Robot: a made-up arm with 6 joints.
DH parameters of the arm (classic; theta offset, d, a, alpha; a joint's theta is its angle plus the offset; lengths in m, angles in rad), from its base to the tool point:
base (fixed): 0 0.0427 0 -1.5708
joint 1: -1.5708 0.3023 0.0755 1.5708
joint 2: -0.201 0 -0.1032 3.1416
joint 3: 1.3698 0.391 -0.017 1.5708
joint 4: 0 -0.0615 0.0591 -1.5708
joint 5: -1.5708 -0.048 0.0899 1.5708
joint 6: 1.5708 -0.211 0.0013 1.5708
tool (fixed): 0 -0.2 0 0
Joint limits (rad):
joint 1: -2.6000..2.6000
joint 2: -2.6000..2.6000
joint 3: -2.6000..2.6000
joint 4: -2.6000..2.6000
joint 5: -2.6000..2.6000
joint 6: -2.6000..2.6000
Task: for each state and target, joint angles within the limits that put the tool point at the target. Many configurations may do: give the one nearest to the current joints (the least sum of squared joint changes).
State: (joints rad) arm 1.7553 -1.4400 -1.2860 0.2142 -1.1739 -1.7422
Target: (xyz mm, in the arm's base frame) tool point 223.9 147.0 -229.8
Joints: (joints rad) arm 1.1943 -1.5478 -1.2670 -0.8034 -0.4895 -1.3810
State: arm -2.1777 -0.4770 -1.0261 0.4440 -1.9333 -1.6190
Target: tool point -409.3 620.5 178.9
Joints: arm -2.6000 -0.8417 -0.8948 0.6119 -1.9388 -1.8487
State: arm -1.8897 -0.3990 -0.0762 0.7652 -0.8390 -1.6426
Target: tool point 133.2 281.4 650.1
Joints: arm -1.1960 -0.4220 0.0108 0.6427 -0.7267 -1.4638
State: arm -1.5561 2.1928 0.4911 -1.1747 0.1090 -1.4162
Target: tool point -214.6 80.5 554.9
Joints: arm -1.1927 2.0996 0.6716 -0.4748 0.3245 -1.3547
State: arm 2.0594 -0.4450 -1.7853 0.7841 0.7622 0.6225
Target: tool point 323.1 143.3 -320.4
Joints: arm 1.4024 -0.2983 -1.9510 0.8453 0.6483 0.7913
